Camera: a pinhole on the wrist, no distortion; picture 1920 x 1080 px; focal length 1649.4 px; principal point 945.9 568.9 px. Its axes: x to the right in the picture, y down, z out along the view. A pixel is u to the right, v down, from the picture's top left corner.
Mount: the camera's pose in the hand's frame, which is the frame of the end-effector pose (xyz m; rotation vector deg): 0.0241 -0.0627 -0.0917 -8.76 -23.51 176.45
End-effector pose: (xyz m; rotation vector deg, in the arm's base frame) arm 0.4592 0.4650 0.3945 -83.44 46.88 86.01
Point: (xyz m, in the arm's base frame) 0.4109 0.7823 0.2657
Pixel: 117 131
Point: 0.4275 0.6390 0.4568
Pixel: 1191 49
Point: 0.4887 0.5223 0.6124
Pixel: outside the picture
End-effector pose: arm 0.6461 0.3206 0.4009 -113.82 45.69 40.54
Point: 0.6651 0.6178 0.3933
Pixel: 1169 488
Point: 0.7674 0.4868 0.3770
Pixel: 591 743
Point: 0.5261 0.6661 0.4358
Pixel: 1675 210
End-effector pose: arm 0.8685 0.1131 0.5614 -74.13 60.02 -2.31
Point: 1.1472 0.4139 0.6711
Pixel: 1118 354
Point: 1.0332 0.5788 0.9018
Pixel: outside the picture
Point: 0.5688 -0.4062 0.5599
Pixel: behind the camera
